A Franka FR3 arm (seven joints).
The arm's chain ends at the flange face. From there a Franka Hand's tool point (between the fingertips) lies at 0.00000 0.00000 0.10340 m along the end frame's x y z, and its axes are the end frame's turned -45 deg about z.
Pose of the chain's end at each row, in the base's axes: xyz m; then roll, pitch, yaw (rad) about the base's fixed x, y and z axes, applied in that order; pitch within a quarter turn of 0, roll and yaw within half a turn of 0:
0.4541 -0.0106 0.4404 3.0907 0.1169 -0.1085
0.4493 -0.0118 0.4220 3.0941 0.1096 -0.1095
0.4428 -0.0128 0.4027 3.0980 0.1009 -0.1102
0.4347 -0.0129 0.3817 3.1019 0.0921 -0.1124
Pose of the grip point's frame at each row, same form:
0.4416 -0.0145 0.3378 -3.0945 0.1185 0.6827
0.4375 -0.0154 0.3193 -3.0973 0.1109 0.6810
0.4320 -0.0161 0.2999 -3.1008 0.1021 0.6795
0.4248 -0.0159 0.2788 -3.1043 0.0931 0.6766

